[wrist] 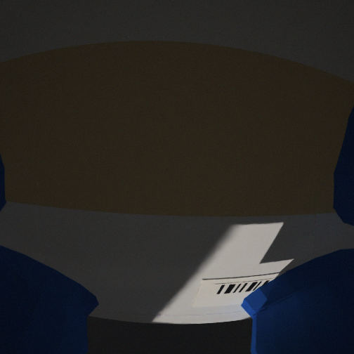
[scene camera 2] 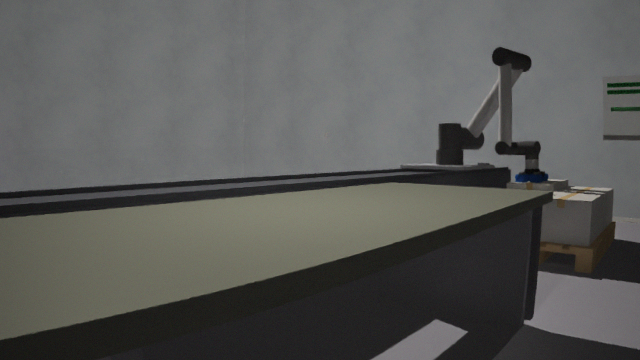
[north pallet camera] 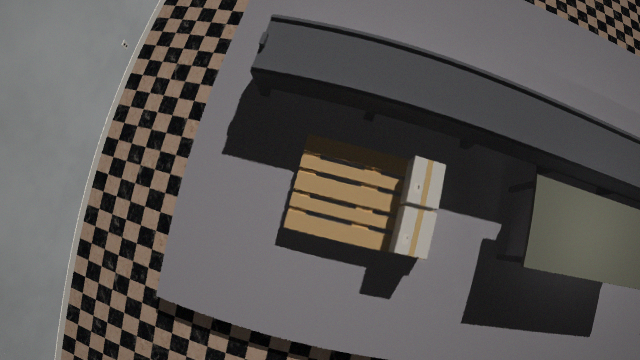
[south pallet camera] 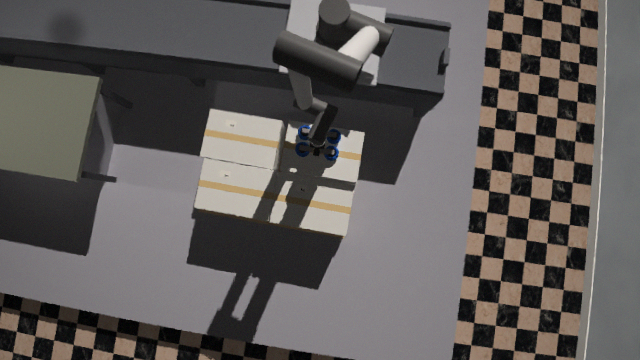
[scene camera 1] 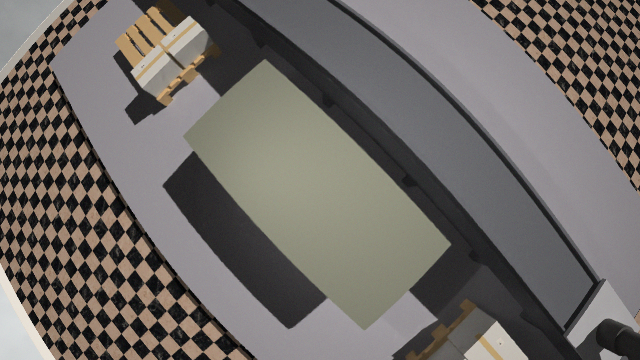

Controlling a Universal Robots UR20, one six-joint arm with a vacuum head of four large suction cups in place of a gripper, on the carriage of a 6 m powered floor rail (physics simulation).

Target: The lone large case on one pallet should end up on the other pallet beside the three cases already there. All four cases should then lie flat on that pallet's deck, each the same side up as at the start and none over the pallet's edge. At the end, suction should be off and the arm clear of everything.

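Frame: origin at the arm's base, x ahead, y left, z up, level; metres.
Seen in the pictures: arm's base, origin of its link: (scene camera 2: 449, 164) (scene camera 1: 605, 332).
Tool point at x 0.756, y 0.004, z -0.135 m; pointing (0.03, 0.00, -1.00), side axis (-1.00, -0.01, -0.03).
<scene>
Offsets run from my tool point to a thing's middle. Level surfaces: height alone.
In the south pallet camera my vacuum head (south pallet camera: 317, 145) (scene camera 2: 531, 177) has its four blue cups on the upper right large case {dx +0.053, dy +0.039, dz -0.110 m} (south pallet camera: 345, 167) (wrist: 170, 130). That case is level, and in scene camera 2 its top stands slightly above the neighbouring tops. It hangs over the south pallet (scene camera 2: 582, 257) (scene camera 1: 440, 332), close beside the other cases. The upper left case {dx +0.035, dy -0.579, dz -0.157 m} (south pallet camera: 240, 152), lower left case {dx +0.416, dy -0.552, dz -0.157 m} (south pallet camera: 230, 197) and lower right case {dx +0.435, dy +0.022, dz -0.157 m} (south pallet camera: 325, 220) lie flat with tape upward. The held case's underside and its gap to the deck are hidden.
The north pallet (north pallet camera: 345, 187) (scene camera 1: 132, 47) bears two smaller taped cases (north pallet camera: 430, 180) (north pallet camera: 417, 232) at one end. The green table {dz +0.095 m} (scene camera 1: 320, 200) (scene camera 2: 250, 240) (north pallet camera: 590, 235) (south pallet camera: 45, 125) stands between the pallets. The floor rail (south pallet camera: 150, 35) (north pallet camera: 360, 60) runs along behind; the arm's carriage is near its south end.
</scene>
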